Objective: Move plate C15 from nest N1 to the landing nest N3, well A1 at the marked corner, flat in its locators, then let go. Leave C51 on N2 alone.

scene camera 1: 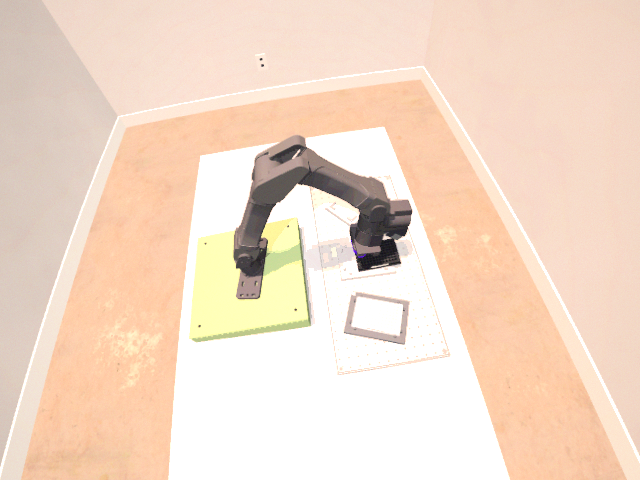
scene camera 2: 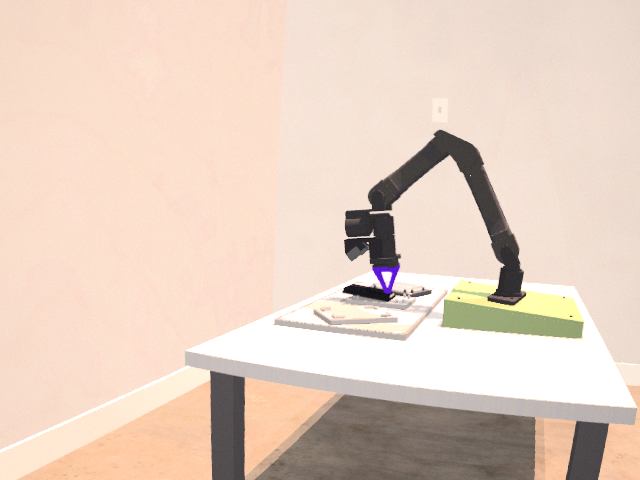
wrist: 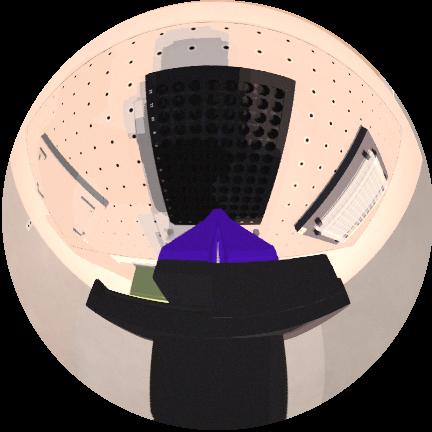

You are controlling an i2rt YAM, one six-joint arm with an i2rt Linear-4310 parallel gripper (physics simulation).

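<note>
A black well plate [scene camera 1: 387,254] [scene camera 2: 361,291] [wrist: 220,120] lies over the middle white nest [scene camera 1: 368,275] [scene camera 2: 403,303]; whether it is seated or slightly tilted is hard to tell. My gripper [scene camera 2: 387,291] [wrist: 217,214] is shut with nothing visible between its purple fingers. Its tips are at the black plate's near end in the wrist view, seemingly touching it; the exact contact is hidden. A white well plate [scene camera 1: 377,315] [wrist: 355,205] sits in a grey nest [scene camera 1: 374,337] [wrist: 346,175]. Another white nest [scene camera 1: 341,214] [scene camera 2: 361,320] holds no visible plate. Plate labels and the marked corner are unreadable.
The nests stand on a perforated board [scene camera 1: 390,359] on the white table [scene camera 1: 248,403]. The arm's base is bolted to a yellow-green block [scene camera 1: 222,310] [scene camera 2: 506,322] beside the board. The arm reaches over the board from that block.
</note>
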